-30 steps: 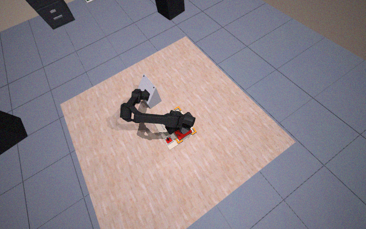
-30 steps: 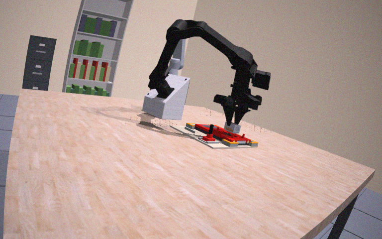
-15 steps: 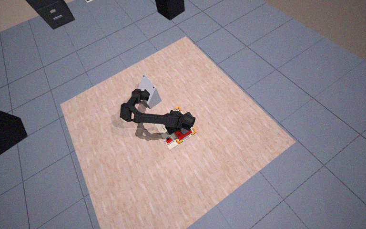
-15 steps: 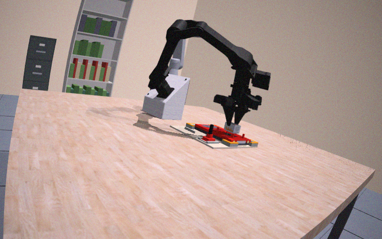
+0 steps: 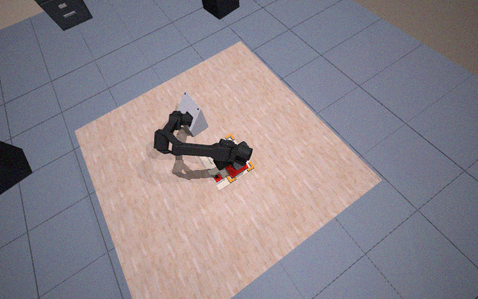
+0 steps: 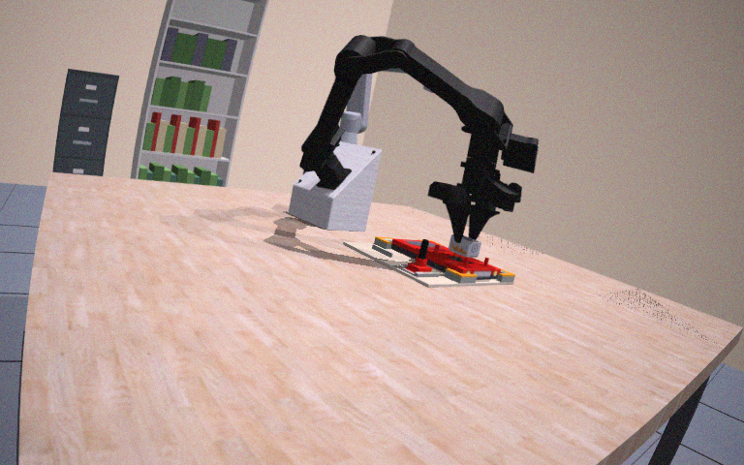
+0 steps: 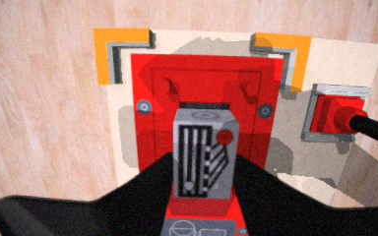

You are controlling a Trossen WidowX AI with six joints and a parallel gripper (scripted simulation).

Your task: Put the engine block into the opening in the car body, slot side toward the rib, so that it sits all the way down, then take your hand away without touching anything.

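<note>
Now: gripper tip 10 mm above the engine block.
</note>
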